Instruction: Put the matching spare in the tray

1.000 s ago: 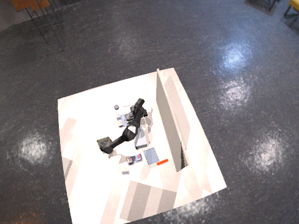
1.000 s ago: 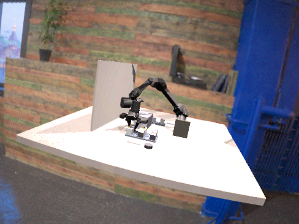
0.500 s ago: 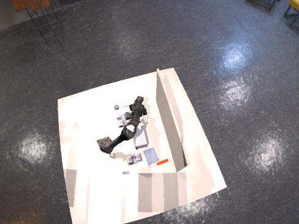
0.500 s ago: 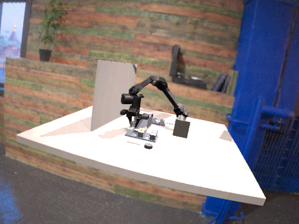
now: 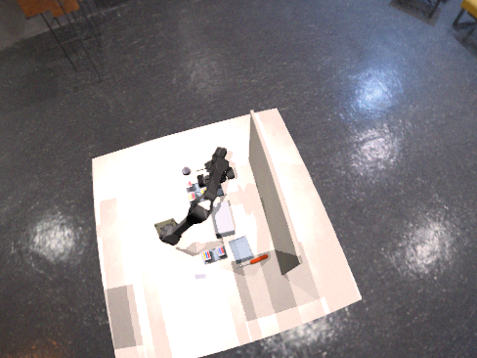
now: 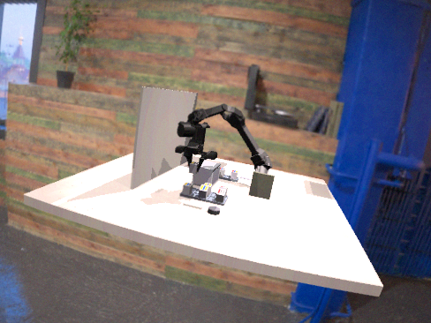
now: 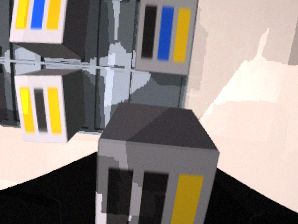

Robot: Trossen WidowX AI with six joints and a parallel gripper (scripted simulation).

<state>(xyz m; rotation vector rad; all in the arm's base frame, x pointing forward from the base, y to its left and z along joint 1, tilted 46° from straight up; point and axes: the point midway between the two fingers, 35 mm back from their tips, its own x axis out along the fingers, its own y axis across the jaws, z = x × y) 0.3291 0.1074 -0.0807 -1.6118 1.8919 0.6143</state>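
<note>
Now: the pale blue-grey square tray 2 cm behind my gripper tip, 36 cm to the right of it and 10 cm below it. Round my gripper tip: grey spare block 2 cm above; then tall grey upright panel 19 cm ahead, 22 cm to the right, 12 cm above; then black tape roll 13 cm behind, 20 cm to the left, 10 cm below.
</note>
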